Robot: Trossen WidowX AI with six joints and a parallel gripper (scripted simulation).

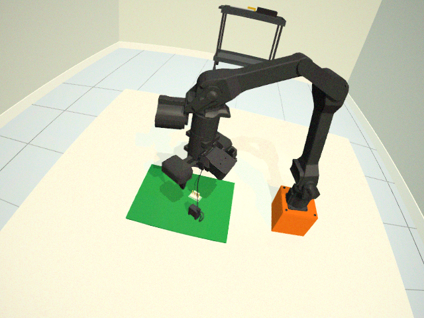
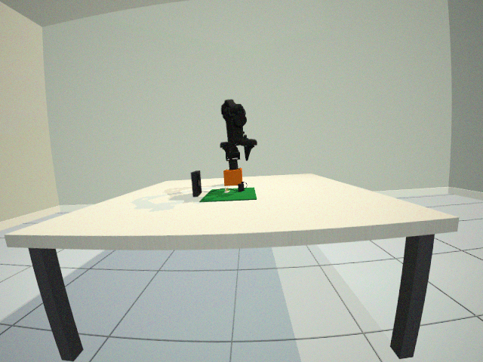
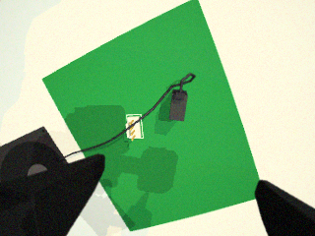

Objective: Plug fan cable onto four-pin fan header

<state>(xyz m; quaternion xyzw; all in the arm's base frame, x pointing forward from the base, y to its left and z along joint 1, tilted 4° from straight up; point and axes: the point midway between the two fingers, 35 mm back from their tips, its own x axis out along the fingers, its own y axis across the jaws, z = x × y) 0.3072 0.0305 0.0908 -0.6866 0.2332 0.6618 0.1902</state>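
My gripper tip is 1 cm past the dark plug and 14 cm above it. The rest, counted from my gripper tip: green board 3 cm ahead, 5 cm to the right, 17 cm below; then white four-pin fan header 1 cm behind, 7 cm to the right, 16 cm below; then fan 1 cm behind, 21 cm to the right, 10 cm below.
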